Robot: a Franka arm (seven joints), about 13 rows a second.
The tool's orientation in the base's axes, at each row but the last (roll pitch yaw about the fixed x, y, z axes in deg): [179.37, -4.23, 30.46]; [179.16, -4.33, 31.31]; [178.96, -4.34, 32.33]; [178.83, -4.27, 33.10]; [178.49, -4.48, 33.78]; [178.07, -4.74, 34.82]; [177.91, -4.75, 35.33]
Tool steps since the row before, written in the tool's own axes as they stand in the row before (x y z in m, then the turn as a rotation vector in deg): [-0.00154, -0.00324, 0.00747, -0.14, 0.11, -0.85]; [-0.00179, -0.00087, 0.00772, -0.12, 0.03, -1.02]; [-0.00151, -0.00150, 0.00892, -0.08, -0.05, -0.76]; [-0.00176, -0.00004, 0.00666, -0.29, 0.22, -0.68]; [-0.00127, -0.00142, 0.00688, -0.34, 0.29, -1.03]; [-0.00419, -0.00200, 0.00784, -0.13, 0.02, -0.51]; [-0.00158, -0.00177, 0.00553, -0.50, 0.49, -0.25]
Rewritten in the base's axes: [-0.00245, 0.00222, -0.00760, -0.12, -0.19, 0.84]; [-0.00142, 0.00002, -0.00785, -0.16, -0.12, 1.01]; [-0.00142, 0.00069, -0.00903, -0.15, -0.02, 0.75]; [-0.00100, -0.00077, -0.00677, -0.17, -0.36, 0.66]; [-0.00129, 0.00063, -0.00699, -0.20, -0.45, 1.01]; [-0.00388, -0.00059, -0.00822, -0.14, -0.10, 0.50]; [-0.00181, 0.00064, -0.00570, -0.15, -0.69, 0.23]
